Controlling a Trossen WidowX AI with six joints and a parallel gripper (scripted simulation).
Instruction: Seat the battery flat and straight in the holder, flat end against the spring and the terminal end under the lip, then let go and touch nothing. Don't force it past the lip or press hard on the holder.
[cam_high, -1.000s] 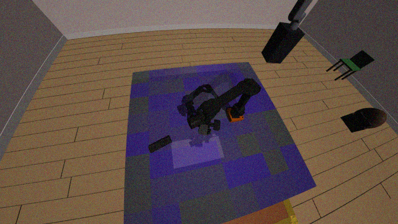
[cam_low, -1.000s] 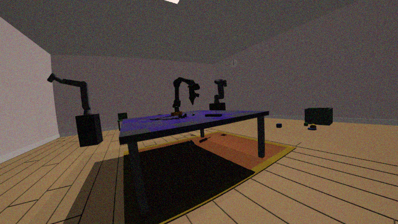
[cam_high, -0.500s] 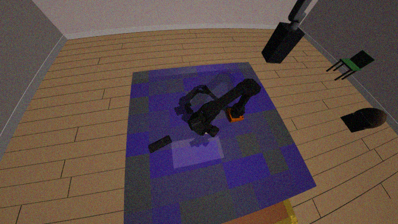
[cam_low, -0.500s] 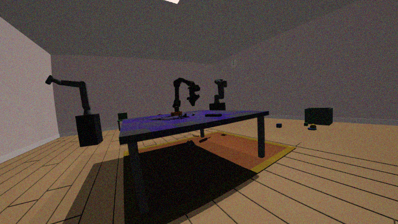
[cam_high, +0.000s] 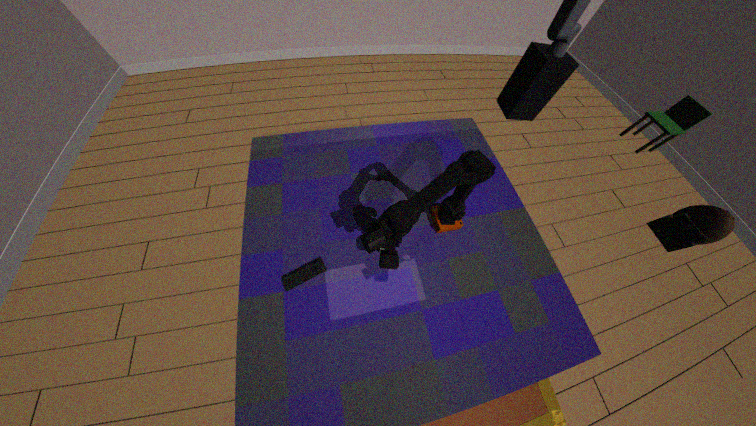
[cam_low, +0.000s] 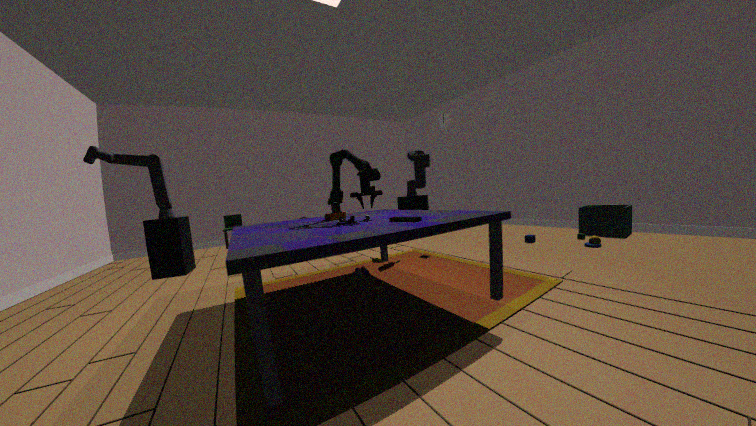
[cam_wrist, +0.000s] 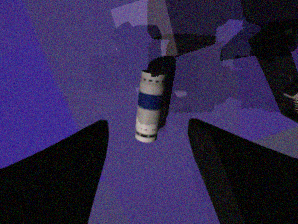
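The battery is 10 mm behind my gripper tip and 50 mm below it. Also, from my gripper tip: dark flat block 310 mm ahead, 80 mm to the left, 50 mm below.
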